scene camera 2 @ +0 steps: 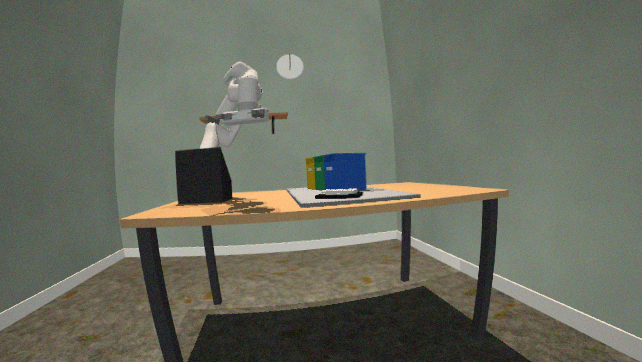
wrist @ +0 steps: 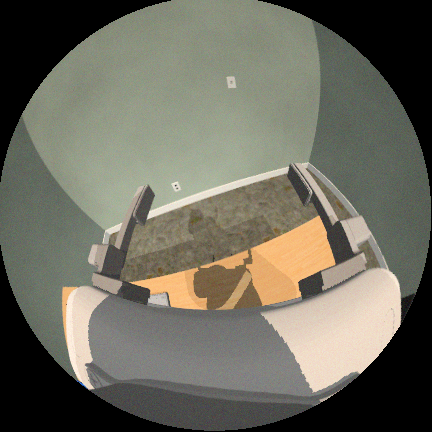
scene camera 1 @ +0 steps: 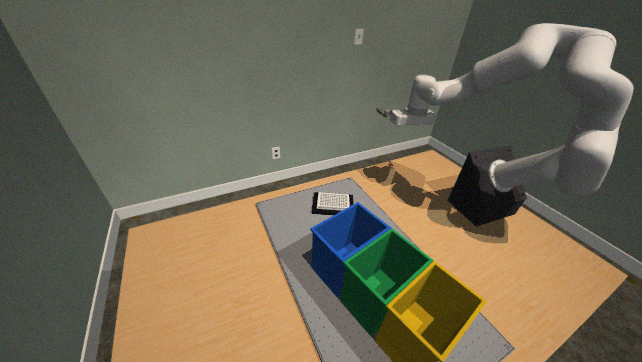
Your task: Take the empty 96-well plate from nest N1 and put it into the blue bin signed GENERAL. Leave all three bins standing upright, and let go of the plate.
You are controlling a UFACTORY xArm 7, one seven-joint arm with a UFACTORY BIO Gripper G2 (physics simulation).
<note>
In view: my gripper [scene camera 2: 228, 115], a blue bin [scene camera 1: 336, 239] and a green bin [scene camera 1: 374, 276].
The blue bin is seen too in scene camera 2 [scene camera 2: 342, 170]. My gripper shows as well in the wrist view [wrist: 216, 175].
</note>
